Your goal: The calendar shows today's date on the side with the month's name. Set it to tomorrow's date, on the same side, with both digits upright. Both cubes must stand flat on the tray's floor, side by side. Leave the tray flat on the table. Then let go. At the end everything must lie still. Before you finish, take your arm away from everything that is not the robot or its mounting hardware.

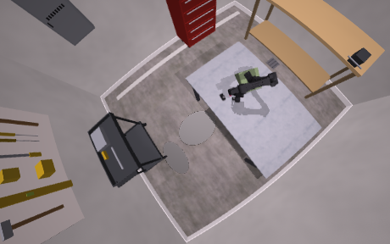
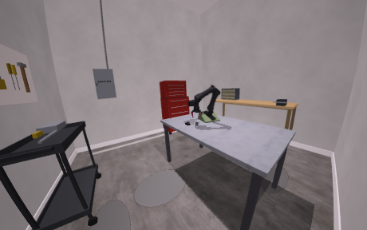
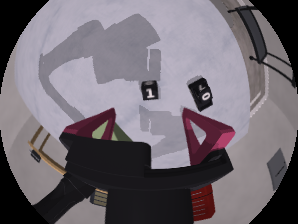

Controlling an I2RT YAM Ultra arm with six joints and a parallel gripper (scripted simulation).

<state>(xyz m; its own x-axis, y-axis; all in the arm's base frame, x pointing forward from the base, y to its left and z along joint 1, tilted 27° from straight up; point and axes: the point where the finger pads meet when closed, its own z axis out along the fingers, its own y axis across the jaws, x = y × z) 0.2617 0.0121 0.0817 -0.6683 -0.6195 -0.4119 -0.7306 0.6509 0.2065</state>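
Now: the black calendar cube 80 mm below my hand.
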